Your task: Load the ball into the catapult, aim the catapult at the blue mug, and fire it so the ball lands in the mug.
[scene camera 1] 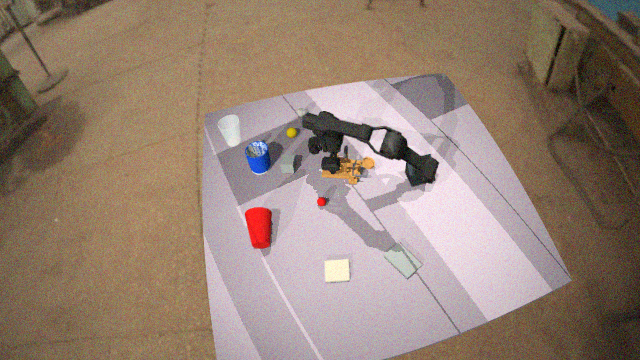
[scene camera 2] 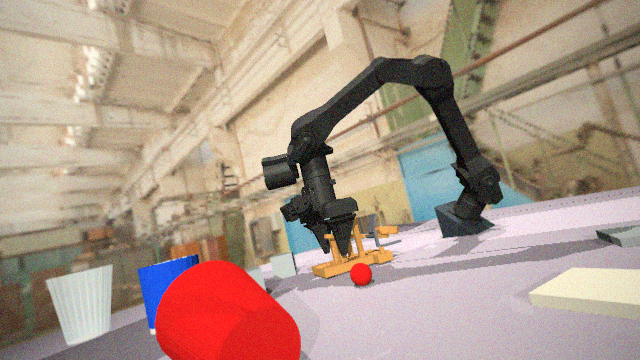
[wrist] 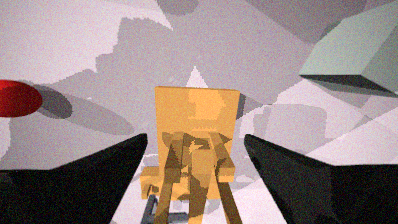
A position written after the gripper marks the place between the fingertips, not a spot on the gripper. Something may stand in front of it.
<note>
The gripper [scene camera 2: 335, 254] is open, holding nothing. Also in view: a blue mug [scene camera 2: 155, 279], a red cup [scene camera 2: 215, 303], a white cup [scene camera 2: 82, 300] and a wooden catapult [scene camera 2: 339, 264].
The red cup also shows in scene camera 1 [scene camera 1: 258, 219]. The wooden catapult shows as well in scene camera 1 [scene camera 1: 350, 169] and in the wrist view [wrist: 195, 126]. The gripper is seen too in scene camera 1 [scene camera 1: 334, 164] and in the wrist view [wrist: 197, 138]. The wrist view does not show the blue mug: it is out of frame. The wrist view does not show the red cup: it is out of frame.
</note>
